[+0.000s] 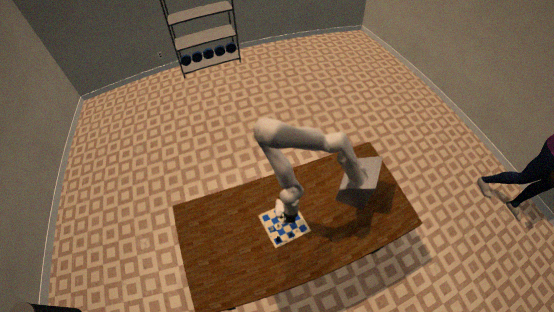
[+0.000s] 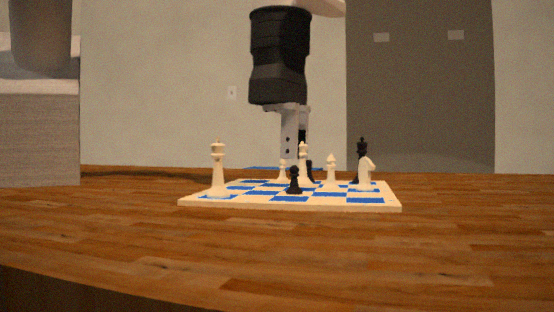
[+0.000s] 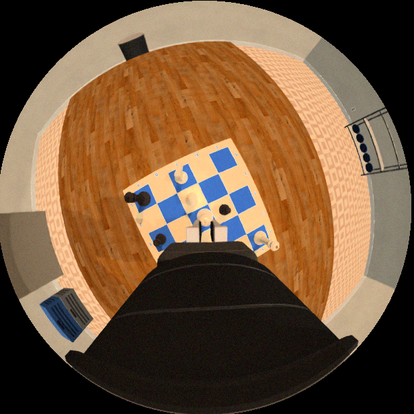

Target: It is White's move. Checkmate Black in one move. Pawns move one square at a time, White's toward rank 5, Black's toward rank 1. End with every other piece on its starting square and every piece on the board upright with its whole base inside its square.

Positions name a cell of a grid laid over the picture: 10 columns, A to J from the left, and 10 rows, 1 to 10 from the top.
Labels:
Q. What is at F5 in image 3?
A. A blue-and-cream chessboard.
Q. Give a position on a blue-and-cream chessboard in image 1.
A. At E8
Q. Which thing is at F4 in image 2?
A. My gripper.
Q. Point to a blue-and-cream chessboard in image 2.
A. At E7

